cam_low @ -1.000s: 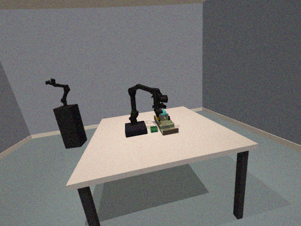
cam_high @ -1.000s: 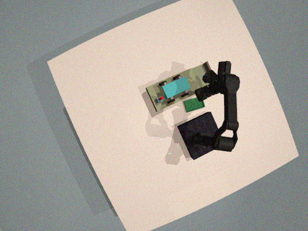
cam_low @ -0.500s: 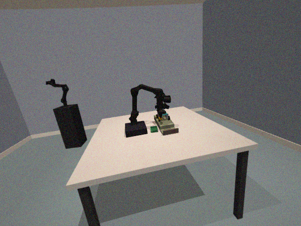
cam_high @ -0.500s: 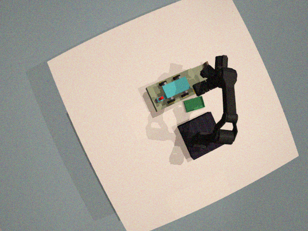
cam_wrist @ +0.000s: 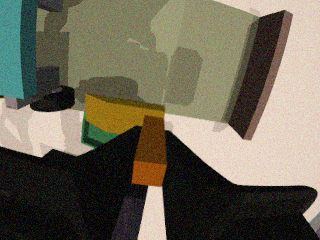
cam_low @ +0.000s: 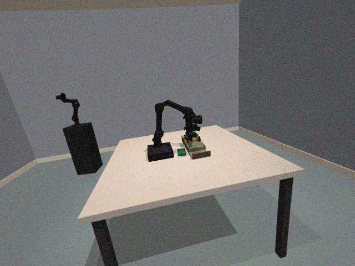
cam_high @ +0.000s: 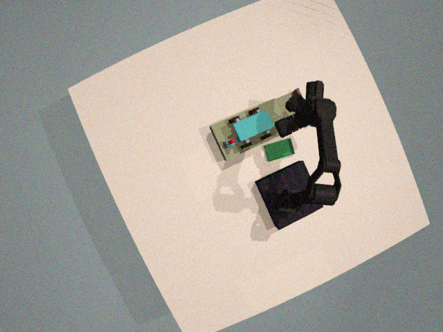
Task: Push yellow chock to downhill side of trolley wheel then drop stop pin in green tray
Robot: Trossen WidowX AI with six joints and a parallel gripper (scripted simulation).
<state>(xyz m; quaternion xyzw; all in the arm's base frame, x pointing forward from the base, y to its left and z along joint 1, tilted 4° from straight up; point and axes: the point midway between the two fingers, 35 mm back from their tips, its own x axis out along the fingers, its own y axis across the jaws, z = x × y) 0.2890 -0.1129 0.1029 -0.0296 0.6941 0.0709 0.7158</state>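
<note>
Now: gripper tip 25 cm to the right of the red-headed stop pin and 1 cm below it. The rest, counted from my gripper tip: green tray: 8 cm behind, 5 cm to the left, 13 cm below; then dark end stop: 7 cm ahead, 10 cm to the right, 9 cm below; then teal trolley: 3 cm ahead, 16 cm to the left, 1 cm below.
</note>
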